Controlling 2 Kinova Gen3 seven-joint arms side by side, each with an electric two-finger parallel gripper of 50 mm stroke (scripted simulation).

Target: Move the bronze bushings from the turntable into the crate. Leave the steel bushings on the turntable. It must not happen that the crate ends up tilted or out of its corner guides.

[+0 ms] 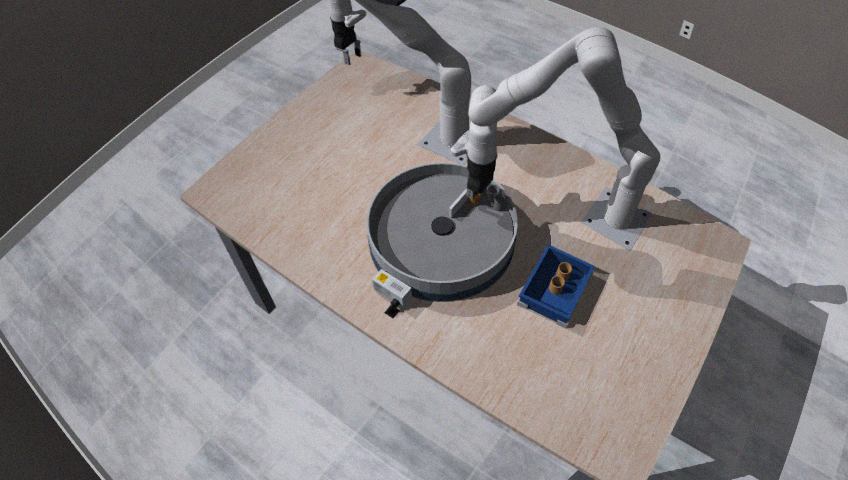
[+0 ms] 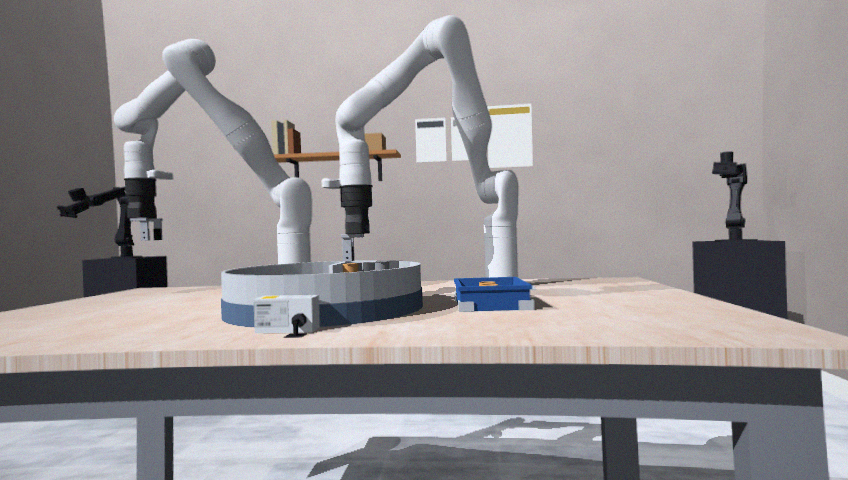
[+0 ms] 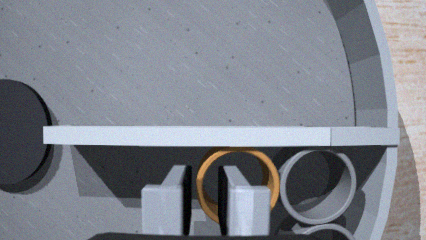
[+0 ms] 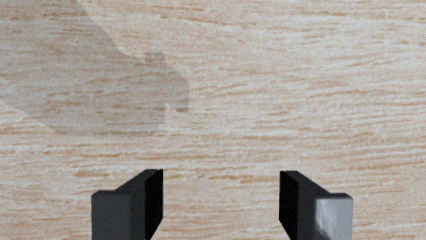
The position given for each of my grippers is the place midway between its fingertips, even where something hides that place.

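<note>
Image 1 has a blue crate (image 1: 536,289) in it, along with my left gripper (image 1: 472,194). In image 2 you'd get the crate (image 2: 486,298) again, plus my left gripper (image 2: 348,261) and my right gripper (image 2: 151,240). Image 3 is where I can see a bronze bushing (image 3: 271,180) and my left gripper (image 3: 204,190), but the blue crate is out of frame in image 3. As for image 4, my right gripper (image 4: 221,195) is there, and the blue crate is out of frame in image 4.
</note>
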